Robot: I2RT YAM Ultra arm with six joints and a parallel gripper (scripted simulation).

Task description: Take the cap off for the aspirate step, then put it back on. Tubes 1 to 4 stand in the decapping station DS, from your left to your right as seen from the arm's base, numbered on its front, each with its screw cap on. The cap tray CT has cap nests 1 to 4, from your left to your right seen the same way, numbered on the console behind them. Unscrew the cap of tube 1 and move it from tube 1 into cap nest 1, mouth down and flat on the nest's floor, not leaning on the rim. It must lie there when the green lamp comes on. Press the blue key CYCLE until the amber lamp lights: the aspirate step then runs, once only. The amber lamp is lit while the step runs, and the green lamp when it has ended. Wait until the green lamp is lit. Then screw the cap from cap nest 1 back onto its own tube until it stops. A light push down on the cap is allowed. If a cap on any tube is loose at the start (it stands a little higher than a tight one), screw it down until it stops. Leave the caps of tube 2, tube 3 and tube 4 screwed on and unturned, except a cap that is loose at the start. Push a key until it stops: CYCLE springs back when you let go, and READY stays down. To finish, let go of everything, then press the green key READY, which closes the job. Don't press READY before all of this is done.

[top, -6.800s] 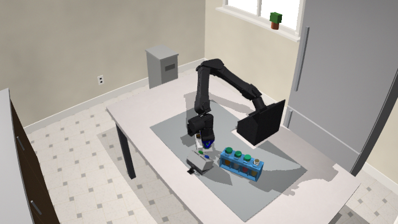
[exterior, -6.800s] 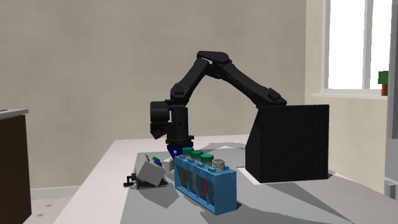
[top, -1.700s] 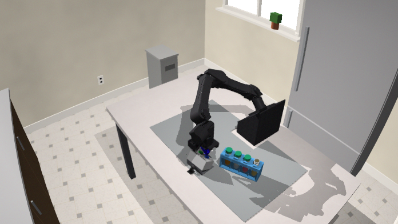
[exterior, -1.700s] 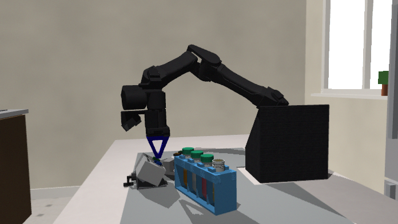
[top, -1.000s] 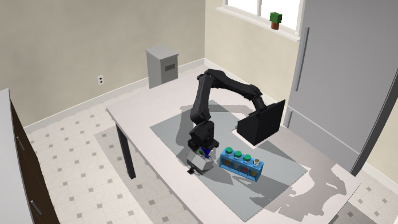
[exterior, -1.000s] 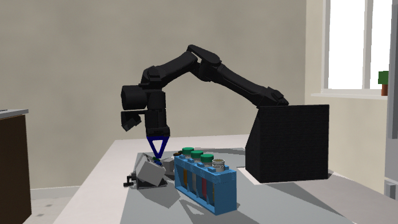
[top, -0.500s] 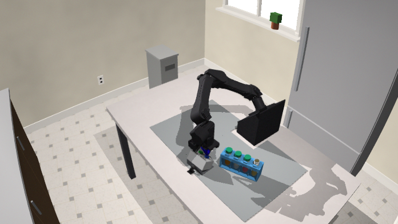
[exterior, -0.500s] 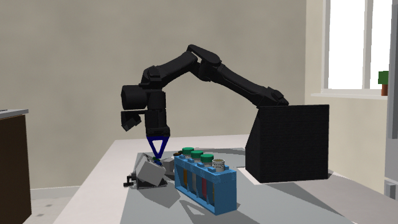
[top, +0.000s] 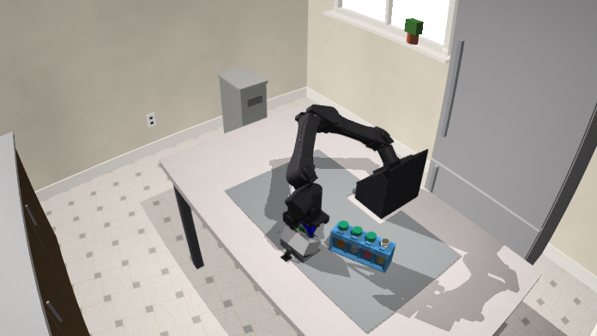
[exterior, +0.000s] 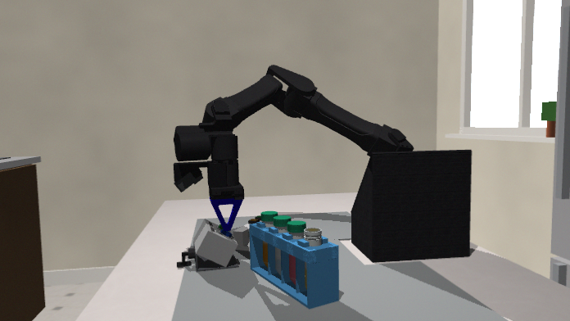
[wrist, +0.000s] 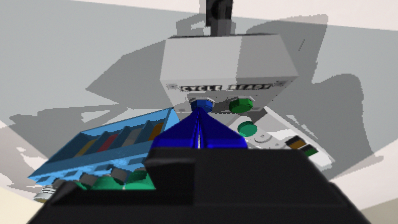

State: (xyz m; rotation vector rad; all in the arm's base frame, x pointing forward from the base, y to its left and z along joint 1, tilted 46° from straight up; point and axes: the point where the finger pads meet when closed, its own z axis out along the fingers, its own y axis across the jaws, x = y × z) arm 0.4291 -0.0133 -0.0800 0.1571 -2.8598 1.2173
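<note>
The blue key lies 10 mm below my hand. Also, from my hand: green key: 10 mm ahead, 50 mm to the right, 10 mm below; then grey key box: 20 mm ahead, 20 mm to the right, 30 mm below; then green cap: 70 mm behind, 100 mm to the right, 70 mm below.
</note>
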